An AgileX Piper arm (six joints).
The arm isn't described. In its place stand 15 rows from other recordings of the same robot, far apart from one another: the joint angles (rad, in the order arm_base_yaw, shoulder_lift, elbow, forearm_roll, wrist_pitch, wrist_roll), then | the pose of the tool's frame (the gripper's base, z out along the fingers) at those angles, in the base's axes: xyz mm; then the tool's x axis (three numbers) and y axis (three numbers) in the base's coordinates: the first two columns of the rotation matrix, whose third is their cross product.
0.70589 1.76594 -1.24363 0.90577 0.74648 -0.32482 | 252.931 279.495 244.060 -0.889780 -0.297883 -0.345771 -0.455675 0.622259 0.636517
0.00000 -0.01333 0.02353 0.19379 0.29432 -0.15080 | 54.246 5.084 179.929 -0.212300 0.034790 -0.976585 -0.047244 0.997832 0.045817
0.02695 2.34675 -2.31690 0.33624 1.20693 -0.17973 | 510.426 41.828 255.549 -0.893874 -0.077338 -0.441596 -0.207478 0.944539 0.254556
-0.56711 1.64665 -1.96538 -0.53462 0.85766 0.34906 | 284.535 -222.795 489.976 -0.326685 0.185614 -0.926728 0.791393 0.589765 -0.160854
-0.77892 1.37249 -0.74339 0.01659 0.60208 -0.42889 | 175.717 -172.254 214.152 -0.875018 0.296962 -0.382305 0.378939 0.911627 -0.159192
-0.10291 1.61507 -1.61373 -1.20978 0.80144 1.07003 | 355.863 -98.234 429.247 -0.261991 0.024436 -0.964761 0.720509 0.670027 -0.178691
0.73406 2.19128 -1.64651 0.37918 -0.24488 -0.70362 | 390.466 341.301 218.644 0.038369 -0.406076 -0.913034 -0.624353 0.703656 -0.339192
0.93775 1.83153 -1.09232 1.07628 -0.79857 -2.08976 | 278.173 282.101 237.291 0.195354 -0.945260 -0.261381 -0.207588 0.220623 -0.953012
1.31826 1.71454 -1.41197 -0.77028 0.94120 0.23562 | 141.889 344.877 301.826 0.001349 -0.919846 -0.392278 -0.753261 0.257075 -0.605401
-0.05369 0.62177 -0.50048 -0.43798 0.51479 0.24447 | 120.878 -25.526 289.056 -0.513725 -0.111565 -0.850670 0.163367 0.960648 -0.224646
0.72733 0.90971 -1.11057 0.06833 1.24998 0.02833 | 103.085 99.652 387.479 -0.646136 -0.508493 -0.569160 -0.659777 0.747016 0.081618
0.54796 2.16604 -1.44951 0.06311 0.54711 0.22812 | 374.871 232.282 121.422 -0.904564 -0.226182 -0.361394 -0.291203 0.946910 0.136244
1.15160 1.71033 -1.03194 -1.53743 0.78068 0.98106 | 201.107 294.054 237.979 0.011677 -0.875843 -0.482454 -0.479922 0.418373 -0.771128
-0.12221 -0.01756 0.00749 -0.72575 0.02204 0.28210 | 54.513 -8.036 210.228 0.013829 -0.434007 -0.900803 0.157541 0.890583 -0.426664
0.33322 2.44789 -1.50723 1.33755 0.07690 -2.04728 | 452.939 163.972 29.937 -0.305785 -0.794004 -0.525408 -0.753279 0.539257 -0.376527
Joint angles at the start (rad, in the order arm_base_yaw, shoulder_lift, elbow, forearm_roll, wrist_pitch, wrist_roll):
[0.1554, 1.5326, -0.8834, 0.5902, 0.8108, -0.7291]
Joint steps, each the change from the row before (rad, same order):
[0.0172, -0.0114, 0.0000, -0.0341, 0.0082, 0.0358]
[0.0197, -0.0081, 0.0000, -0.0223, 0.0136, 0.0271]
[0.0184, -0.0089, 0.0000, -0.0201, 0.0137, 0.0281]
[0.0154, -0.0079, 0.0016, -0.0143, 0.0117, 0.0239]
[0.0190, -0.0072, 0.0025, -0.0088, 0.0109, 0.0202]
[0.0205, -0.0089, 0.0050, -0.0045, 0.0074, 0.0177]
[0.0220, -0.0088, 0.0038, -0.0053, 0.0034, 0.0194]
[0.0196, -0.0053, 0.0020, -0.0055, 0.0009, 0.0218]
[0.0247, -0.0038, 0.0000, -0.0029, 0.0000, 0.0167]
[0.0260, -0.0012, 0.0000, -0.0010, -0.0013, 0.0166]
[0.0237, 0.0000, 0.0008, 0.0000, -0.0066, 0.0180]
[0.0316, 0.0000, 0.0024, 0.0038, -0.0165, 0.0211]
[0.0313, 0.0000, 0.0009, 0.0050, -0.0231, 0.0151]
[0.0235, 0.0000, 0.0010, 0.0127, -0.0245, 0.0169]
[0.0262, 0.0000, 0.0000, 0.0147, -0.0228, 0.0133]
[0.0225, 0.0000, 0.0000, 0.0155, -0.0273, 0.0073]
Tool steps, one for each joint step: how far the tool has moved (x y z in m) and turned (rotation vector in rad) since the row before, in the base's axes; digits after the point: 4 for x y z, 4 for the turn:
[-0.0034, 0.0026, 0.0020, -0.0186, 0.0067, 0.0074]
[-0.0037, 0.0039, 0.0014, -0.0109, 0.0121, 0.0132]
[-0.0037, 0.0035, 0.0017, -0.0095, 0.0118, 0.0094]
[-0.0035, 0.0029, 0.0012, -0.0065, 0.0115, 0.0060]
[-0.0039, 0.0040, 0.0009, -0.0033, 0.0117, 0.0096]
[-0.0044, 0.0043, 0.0009, -0.0006, 0.0091, 0.0097]
[-0.0041, 0.0046, 0.0012, -0.0009, 0.0049, 0.0084]
[-0.0030, 0.0041, 0.0007, -0.0013, 0.0051, 0.0028]
[-0.0031, 0.0055, 0.0009, 0.0005, 0.0023, 0.0109]
[-0.0030, 0.0059, 0.0003, 0.0012, 0.0041, 0.0109]
[-0.0025, 0.0054, -0.0001, 0.0020, 0.0021, 0.0047]
[-0.0031, 0.0074, -0.0003, 0.0063, -0.0028, 0.0040]
[-0.0024, 0.0075, 0.0002, 0.0088, -0.0118, 0.0059]
[-0.0015, 0.0062, 0.0005, 0.0157, -0.0089, -0.0079]
[-0.0021, 0.0069, 0.0008, 0.0173, -0.0084, -0.0024]
[-0.0013, 0.0061, 0.0009, 0.0185, -0.0141, -0.0032]

